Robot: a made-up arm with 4 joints. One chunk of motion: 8 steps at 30 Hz.
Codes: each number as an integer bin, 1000 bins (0 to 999) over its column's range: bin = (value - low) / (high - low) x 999, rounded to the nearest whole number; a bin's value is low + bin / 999 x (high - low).
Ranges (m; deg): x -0.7..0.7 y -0.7..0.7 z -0.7..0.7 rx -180..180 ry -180..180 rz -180..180
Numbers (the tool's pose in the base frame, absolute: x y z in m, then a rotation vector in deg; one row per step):
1: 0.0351 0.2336 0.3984 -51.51 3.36 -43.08
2: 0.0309 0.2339 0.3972 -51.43 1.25 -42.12
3: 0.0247 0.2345 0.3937 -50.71 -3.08 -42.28
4: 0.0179 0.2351 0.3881 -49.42 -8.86 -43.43
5: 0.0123 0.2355 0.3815 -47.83 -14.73 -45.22
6: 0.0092 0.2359 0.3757 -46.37 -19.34 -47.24
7: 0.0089 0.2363 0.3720 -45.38 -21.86 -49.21
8: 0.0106 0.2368 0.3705 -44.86 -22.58 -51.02
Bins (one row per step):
1: 525 666 784 357 509 380
2: 522 666 783 357 503 383
3: 517 667 780 359 491 382
4: 512 667 776 362 475 379
5: 508 668 772 367 459 374
6: 506 668 768 371 446 368
7: 506 668 765 374 439 363
8: 507 668 764 375 437 358

